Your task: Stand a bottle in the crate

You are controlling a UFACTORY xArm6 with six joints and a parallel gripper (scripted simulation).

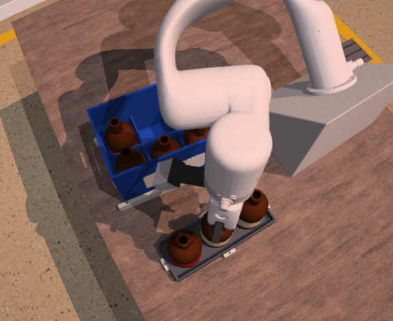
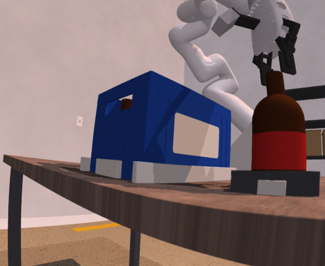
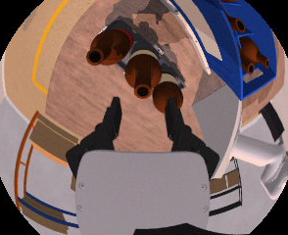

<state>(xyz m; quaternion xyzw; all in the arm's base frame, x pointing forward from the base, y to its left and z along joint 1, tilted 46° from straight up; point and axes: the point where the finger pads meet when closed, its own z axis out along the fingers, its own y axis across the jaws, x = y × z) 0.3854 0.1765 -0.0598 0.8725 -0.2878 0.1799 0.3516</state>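
Right now the red-labelled bottle is 9 cm ahead of my hand, 1 cm to the left of it and 12 cm below it. Also, from my hand: grey tray: 19 cm below; blue crate: 3 cm ahead, 25 cm to the right, 12 cm below; cream-labelled bottle: 9 cm behind, 1 cm to the right, 12 cm below.
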